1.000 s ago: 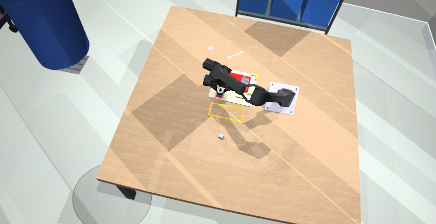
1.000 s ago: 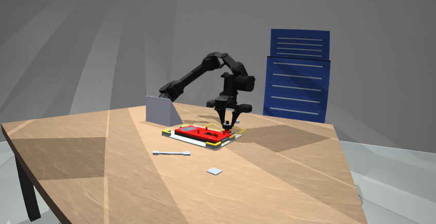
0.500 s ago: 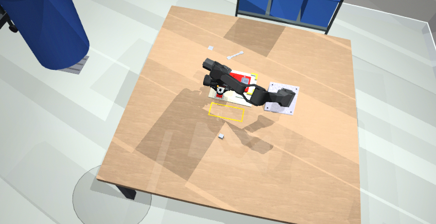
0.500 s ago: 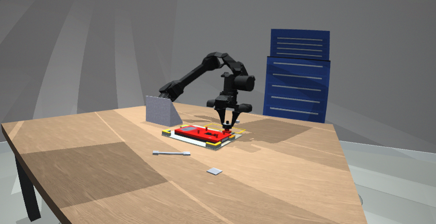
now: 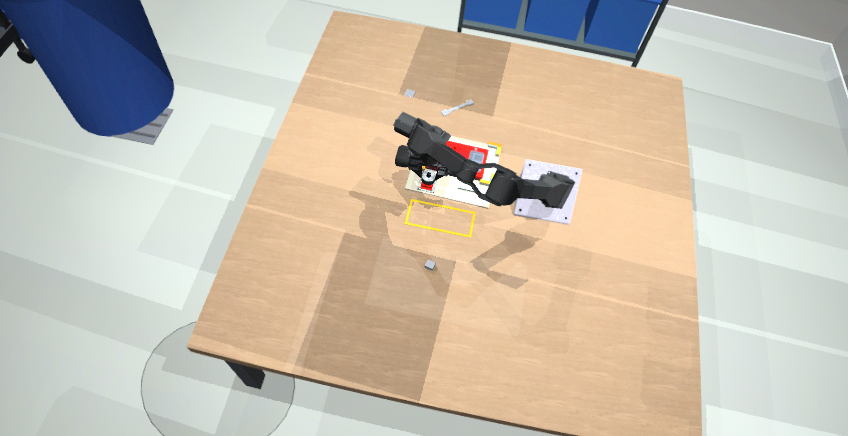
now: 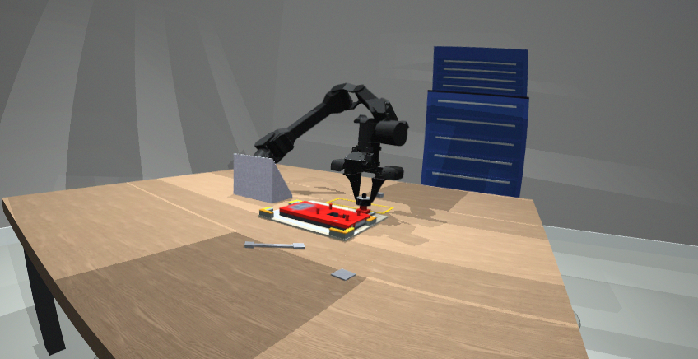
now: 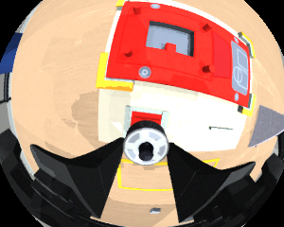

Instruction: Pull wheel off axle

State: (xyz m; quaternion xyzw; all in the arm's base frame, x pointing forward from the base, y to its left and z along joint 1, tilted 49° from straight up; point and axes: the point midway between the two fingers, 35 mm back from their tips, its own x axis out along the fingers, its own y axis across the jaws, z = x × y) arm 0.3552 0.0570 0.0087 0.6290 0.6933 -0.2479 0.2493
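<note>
The dark wheel is right at my gripper tip. Round my gripper tip: grey bar (30 mm behind, 320 mm to the right, 40 mm below); small grey cube (60 mm behind, 250 mm to the left, 30 mm below).
</note>
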